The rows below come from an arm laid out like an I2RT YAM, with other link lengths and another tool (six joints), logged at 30 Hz.
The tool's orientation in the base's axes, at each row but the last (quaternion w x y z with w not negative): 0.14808, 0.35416, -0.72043, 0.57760; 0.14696, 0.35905, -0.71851, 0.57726; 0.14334, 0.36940, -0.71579, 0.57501; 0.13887, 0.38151, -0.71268, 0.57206; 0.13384, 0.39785, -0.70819, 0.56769; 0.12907, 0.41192, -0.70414, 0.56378; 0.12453, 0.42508, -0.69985, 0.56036; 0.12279, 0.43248, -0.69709, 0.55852; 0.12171, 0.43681, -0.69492, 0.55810; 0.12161, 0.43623, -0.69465, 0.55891; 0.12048, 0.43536, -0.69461, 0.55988
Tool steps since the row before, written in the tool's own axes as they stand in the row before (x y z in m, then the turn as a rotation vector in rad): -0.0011, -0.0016, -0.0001, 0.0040, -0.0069, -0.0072; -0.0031, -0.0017, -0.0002, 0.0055, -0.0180, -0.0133; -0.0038, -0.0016, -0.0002, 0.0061, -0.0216, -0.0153; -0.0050, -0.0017, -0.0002, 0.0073, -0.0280, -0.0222; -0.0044, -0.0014, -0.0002, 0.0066, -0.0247, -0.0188; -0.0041, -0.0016, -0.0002, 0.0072, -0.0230, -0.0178; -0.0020, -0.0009, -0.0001, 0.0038, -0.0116, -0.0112; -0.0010, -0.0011, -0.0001, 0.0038, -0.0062, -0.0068; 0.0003, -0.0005, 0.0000, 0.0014, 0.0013, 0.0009; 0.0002, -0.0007, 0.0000, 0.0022, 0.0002, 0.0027; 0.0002, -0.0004, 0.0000, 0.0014, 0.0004, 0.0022
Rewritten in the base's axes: 0.0018, 0.0003, 0.0005, 0.0005, 0.0048, 0.0096; 0.0033, 0.0011, -0.0007, 0.0058, 0.0092, 0.0203; 0.0037, 0.0015, -0.0012, 0.0074, 0.0106, 0.0239; 0.0045, 0.0020, -0.0019, 0.0095, 0.0161, 0.0313; 0.0038, 0.0019, -0.0018, 0.0085, 0.0134, 0.0275; 0.0037, 0.0019, -0.0015, 0.0071, 0.0123, 0.0264; 0.0018, 0.0010, -0.0007, 0.0028, 0.0081, 0.0142; 0.0014, 0.0006, 0.0001, 0.0002, 0.0042, 0.0090; 0.0002, -0.0001, 0.0005, -0.0015, -0.0015, -0.0003; 0.0004, -0.0001, 0.0006, -0.0006, -0.0034, 0.0004; 0.0002, -0.0001, 0.0004, -0.0004, -0.0026, -0.0001
